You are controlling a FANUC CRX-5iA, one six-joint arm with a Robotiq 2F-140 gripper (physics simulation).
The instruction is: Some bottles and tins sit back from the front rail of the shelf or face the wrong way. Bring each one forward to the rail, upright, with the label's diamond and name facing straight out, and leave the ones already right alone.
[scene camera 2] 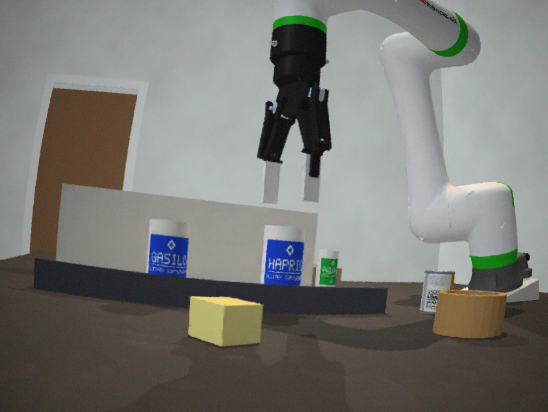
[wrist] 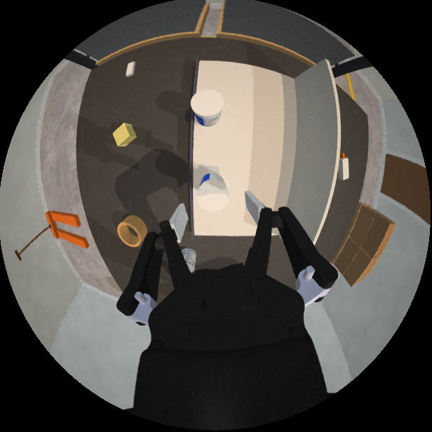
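Where they show: gripper, fingertip midpoint: (scene camera 2: 287,202); arm's base, origin of the base link: (scene camera 2: 495,286).
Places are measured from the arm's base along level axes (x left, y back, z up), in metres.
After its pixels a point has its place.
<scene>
The blue-labelled GASILO bottle (scene camera 2: 169,260) @(y -0.772, x 0.039, z 0.031 m) (wrist: 207,104) stands upright at the shelf's front rail (scene camera 2: 125,286) @(y -0.833, x 0.041, z -0.009 m) (wrist: 192,150), its diamond and name facing out. The blue-labelled KAPRIO bottle (scene camera 2: 284,267) @(y -0.603, x 0.040, z 0.035 m) (wrist: 213,194) stands upright close behind the rail; its label shows turned slightly to the right in the scene view. My gripper (scene camera 2: 290,197) @(y -0.590, x 0.009, z 0.131 m) (wrist: 215,204) is open and empty, above the KAPRIO bottle. A small green-labelled bottle (scene camera 2: 328,270) @(y -0.256, x -0.374, z 0.016 m) stands upright beyond the shelf's right end. A tin (scene camera 2: 437,292) @(y -0.371, x 0.135, z 0.007 m) (wrist: 189,258) stands on the table, a barcode side towards the scene camera.
A yellow block (scene camera 2: 225,321) @(y -0.780, x 0.275, z -0.006 m) (wrist: 124,135) and an orange-brown ring (scene camera 2: 469,320) @(y -0.507, x 0.322, z -0.008 m) (wrist: 124,229) lie on the table in front of the shelf. The shelf's back panel (scene camera 2: 105,220) @(y -0.836, x -0.247, z 0.079 m) (wrist: 315,145) rises behind the bottles. A white object with an orange top (wrist: 343,168) is behind the panel.
</scene>
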